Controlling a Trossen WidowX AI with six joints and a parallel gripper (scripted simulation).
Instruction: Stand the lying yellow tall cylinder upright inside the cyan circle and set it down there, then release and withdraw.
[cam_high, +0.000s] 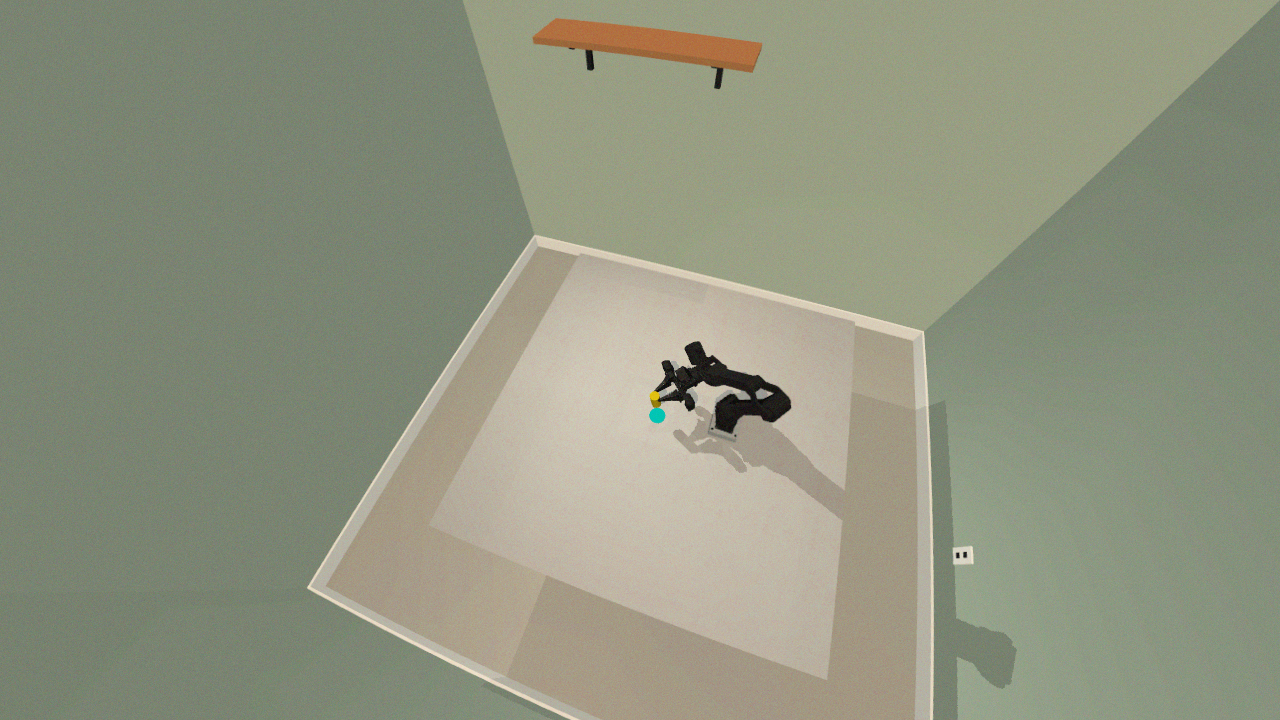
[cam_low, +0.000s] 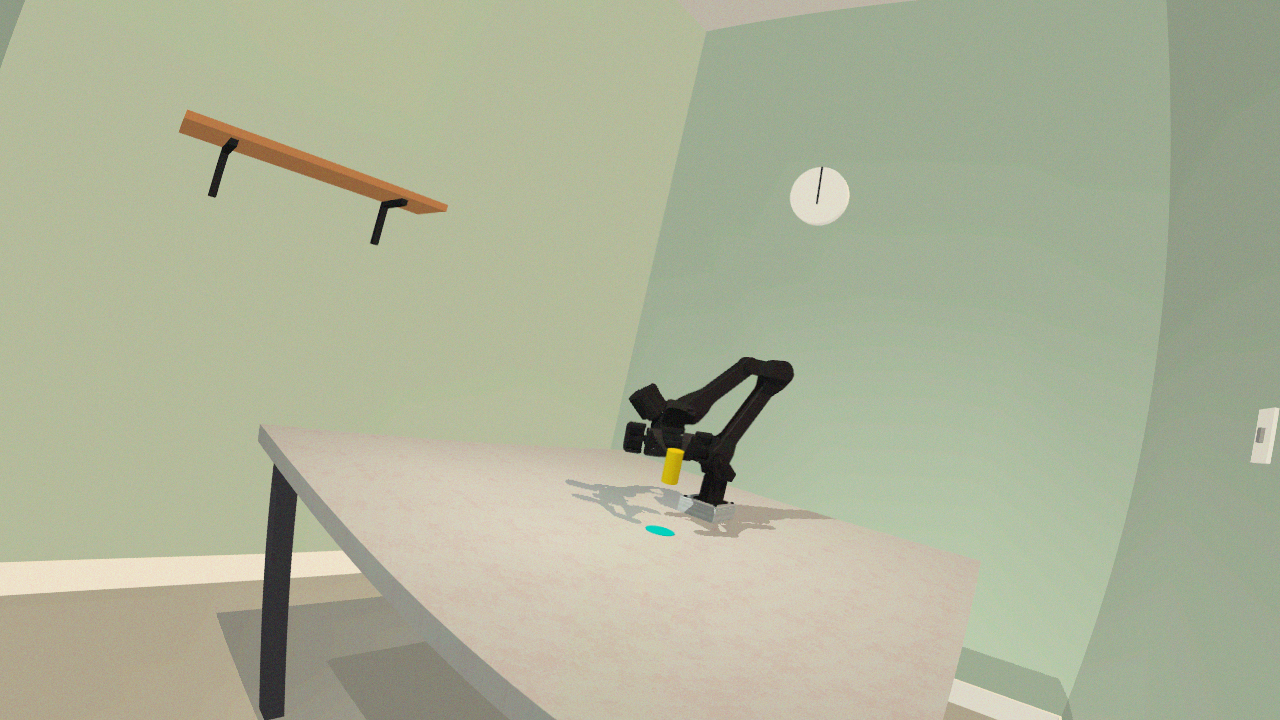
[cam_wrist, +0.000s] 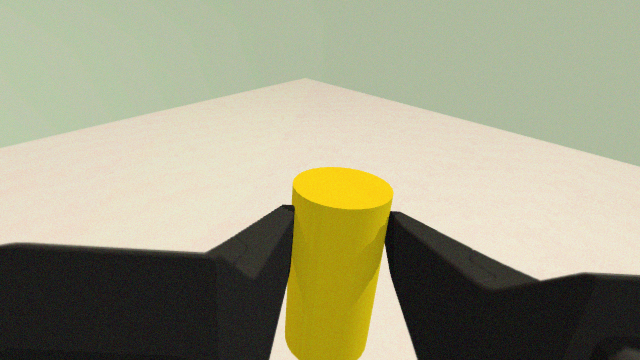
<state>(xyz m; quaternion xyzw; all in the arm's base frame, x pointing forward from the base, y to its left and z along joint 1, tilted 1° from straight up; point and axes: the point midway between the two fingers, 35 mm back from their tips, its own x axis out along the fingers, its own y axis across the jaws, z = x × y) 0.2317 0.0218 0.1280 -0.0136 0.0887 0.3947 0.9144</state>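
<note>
Right now my gripper tip is 10 mm past the cyan circle and 160 mm above it. Round my gripper tip: yellow cylinder: 20 mm below.
</note>
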